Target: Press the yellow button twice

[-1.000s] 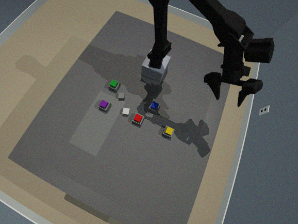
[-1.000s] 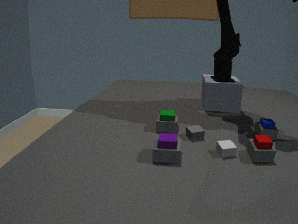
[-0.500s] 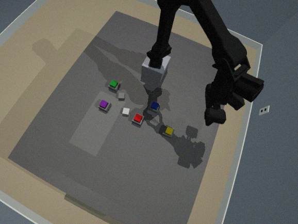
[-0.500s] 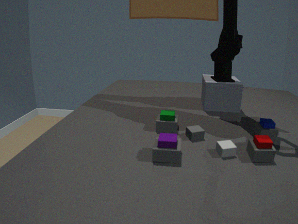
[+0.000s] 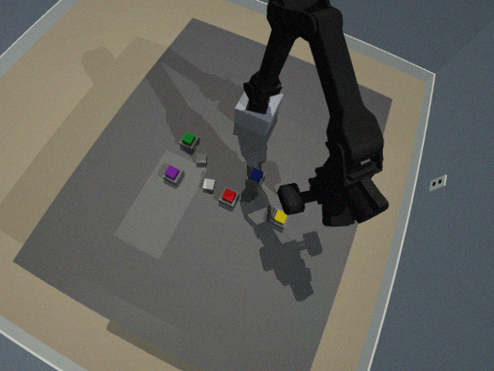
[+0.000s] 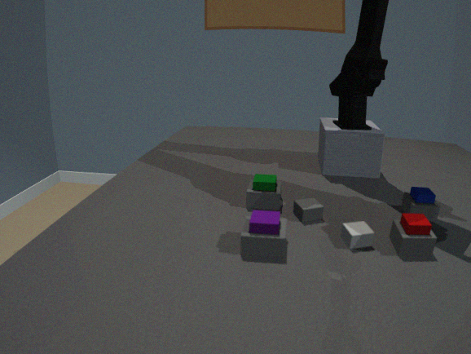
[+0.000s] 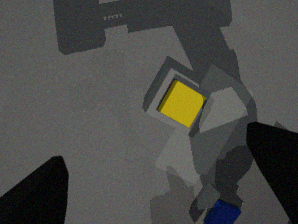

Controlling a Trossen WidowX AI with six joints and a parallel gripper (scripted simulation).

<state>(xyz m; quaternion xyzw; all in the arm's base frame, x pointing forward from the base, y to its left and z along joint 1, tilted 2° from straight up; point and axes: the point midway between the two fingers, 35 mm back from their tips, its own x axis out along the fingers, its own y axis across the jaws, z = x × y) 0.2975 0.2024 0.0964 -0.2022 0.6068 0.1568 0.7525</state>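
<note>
The yellow button lies 1 cm ahead of my gripper tip, 4 cm to the right of it and 12 cm below it. Also, from my gripper tip: red button: 1 cm behind, 21 cm to the right, 12 cm below; white block: 3 cm behind, 28 cm to the right, 14 cm below; blue button: 9 cm behind, 15 cm to the right, 12 cm below.
</note>
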